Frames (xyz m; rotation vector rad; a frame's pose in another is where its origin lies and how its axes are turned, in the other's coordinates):
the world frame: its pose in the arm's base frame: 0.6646 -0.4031 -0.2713 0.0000 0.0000 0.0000
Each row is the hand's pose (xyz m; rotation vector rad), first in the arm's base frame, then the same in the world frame.
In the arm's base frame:
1: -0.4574 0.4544 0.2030 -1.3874 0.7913 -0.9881
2: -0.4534 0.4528 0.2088 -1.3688 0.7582 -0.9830
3: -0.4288 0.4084 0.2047 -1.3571 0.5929 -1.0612
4: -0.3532 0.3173 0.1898 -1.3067 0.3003 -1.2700
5: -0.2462 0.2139 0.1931 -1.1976 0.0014 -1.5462
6: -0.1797 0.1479 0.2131 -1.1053 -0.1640 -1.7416
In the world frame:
1: -1.1220 0.8575 0.4743 -1.3874 0.7913 -0.9881
2: -1.1180 0.8559 0.4801 -1.3688 0.7582 -0.9830
3: -1.0934 0.8115 0.4760 -1.3571 0.5929 -1.0612
4: -1.0178 0.7204 0.4611 -1.3067 0.3003 -1.2700
5: -0.9108 0.6170 0.4644 -1.1976 0.0014 -1.5462
6: -0.8443 0.5510 0.4844 -1.1053 -0.1640 -1.7416

